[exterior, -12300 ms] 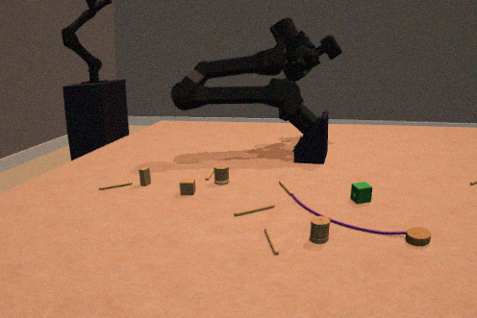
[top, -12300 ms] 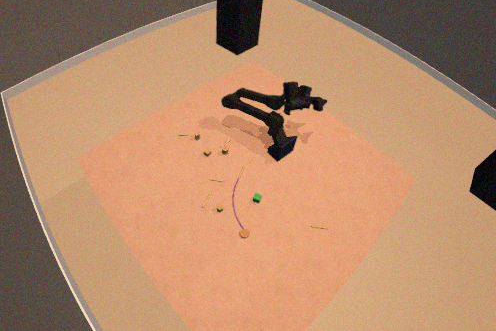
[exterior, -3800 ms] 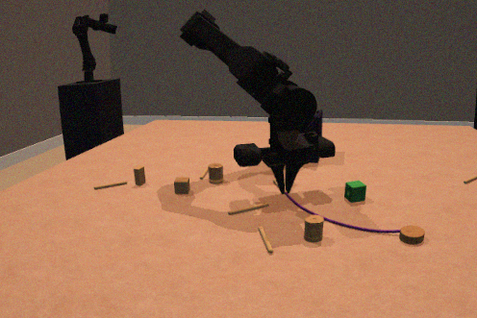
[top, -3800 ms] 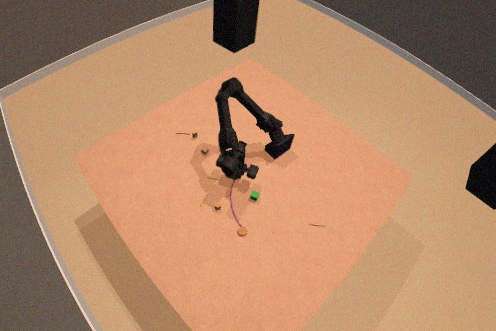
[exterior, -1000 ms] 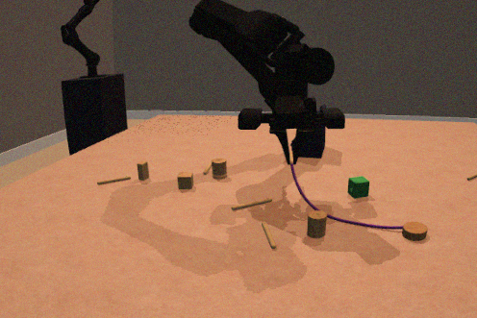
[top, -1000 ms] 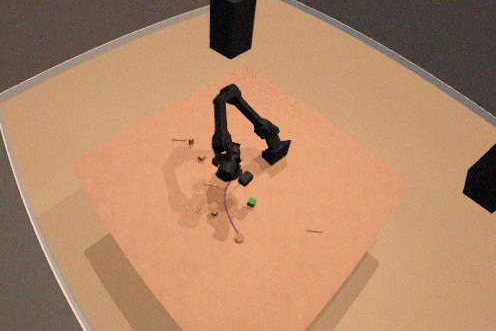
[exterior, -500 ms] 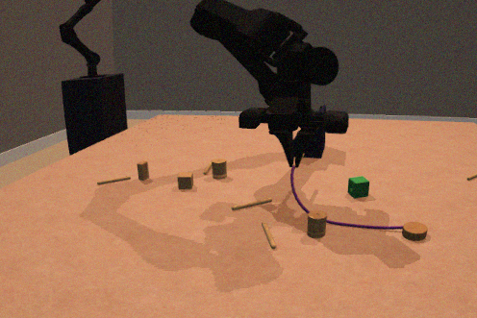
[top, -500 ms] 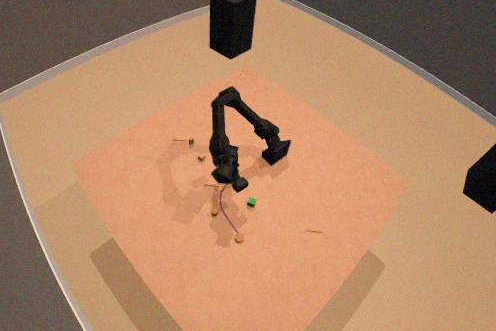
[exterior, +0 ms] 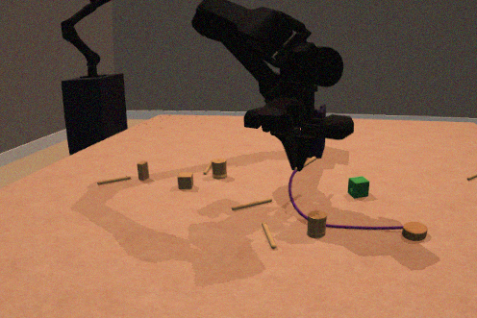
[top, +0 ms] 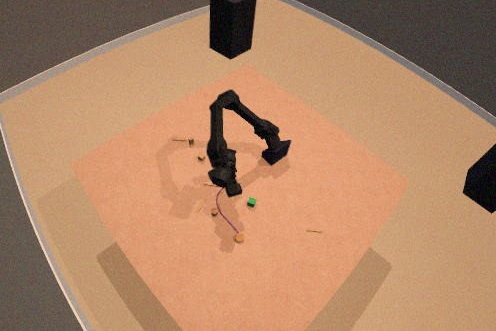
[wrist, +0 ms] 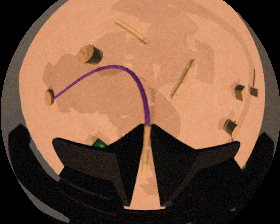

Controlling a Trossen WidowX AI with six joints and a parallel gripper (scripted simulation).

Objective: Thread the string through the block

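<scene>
The green block is 3 cm behind my gripper tip, 12 cm to the left of it and 5 cm below it. The rest, counted from my gripper tip: round wooden button: 13 cm ahead, 19 cm to the left, 5 cm below; wooden cylinder: 12 cm ahead, 4 cm to the left, 4 cm below; wooden cube: 5 cm behind, 22 cm to the right, 5 cm below.
</scene>
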